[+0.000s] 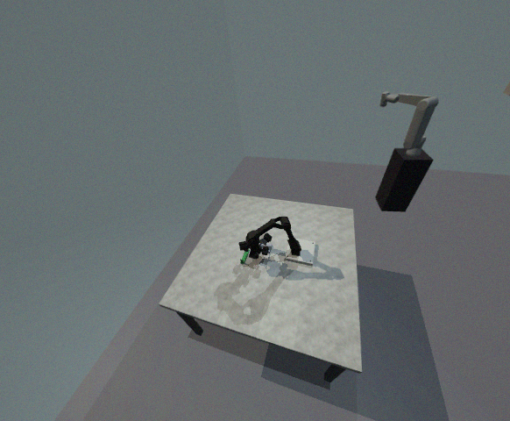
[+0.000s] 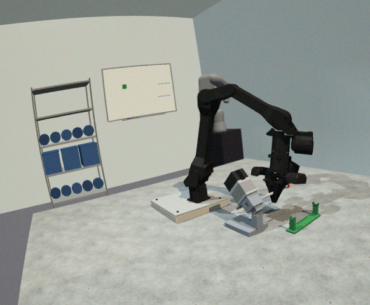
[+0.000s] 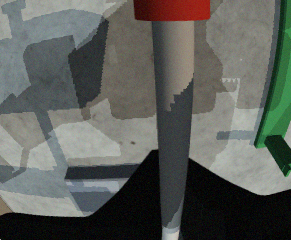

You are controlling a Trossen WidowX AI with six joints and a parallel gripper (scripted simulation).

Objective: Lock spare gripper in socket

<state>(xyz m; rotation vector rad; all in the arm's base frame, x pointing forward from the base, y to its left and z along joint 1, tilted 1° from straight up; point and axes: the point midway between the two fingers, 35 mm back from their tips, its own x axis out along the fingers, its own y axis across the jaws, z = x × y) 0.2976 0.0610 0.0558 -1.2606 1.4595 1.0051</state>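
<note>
Right now the grey socket is 2 cm behind my gripper tip and 9 cm to the right of it. The rest, counted from my gripper tip: green cradle 11 cm ahead, 1 cm to the left, 3 cm below; spare gripper 5 cm behind, 9 cm to the right, 6 cm above.
</note>
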